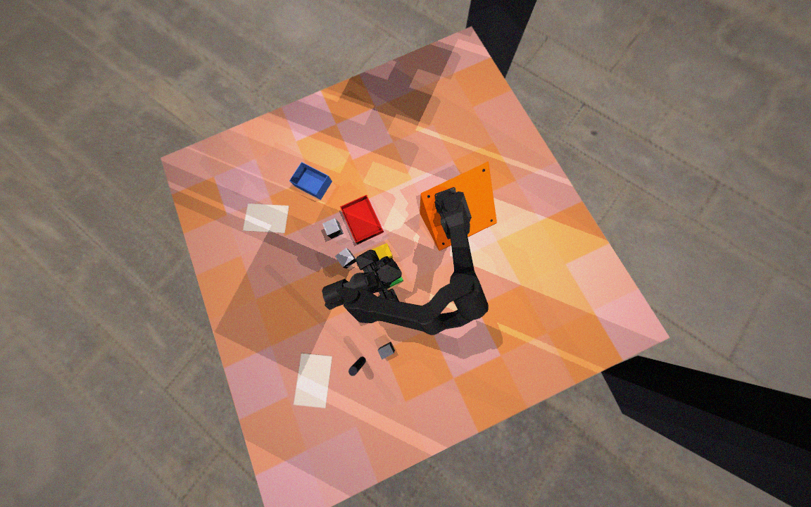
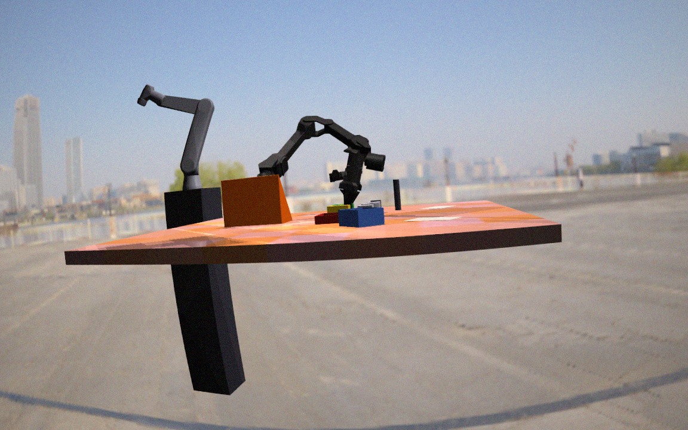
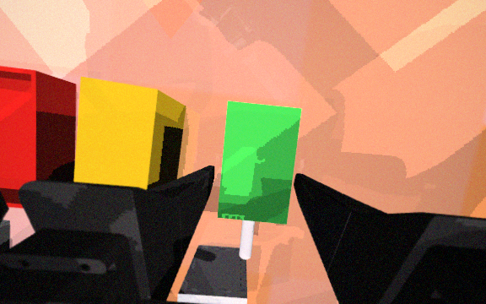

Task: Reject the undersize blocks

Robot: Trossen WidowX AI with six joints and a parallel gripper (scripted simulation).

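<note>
The green GO gauge is 20 mm ahead of my gripper tip. Also, from my gripper tip: yellow gauge 20 mm ahead, 90 mm to the right; then red reject tray 10 mm ahead, 230 mm to the right, 20 mm below; then small dark cube 80 mm ahead, 200 mm to the left.
</note>
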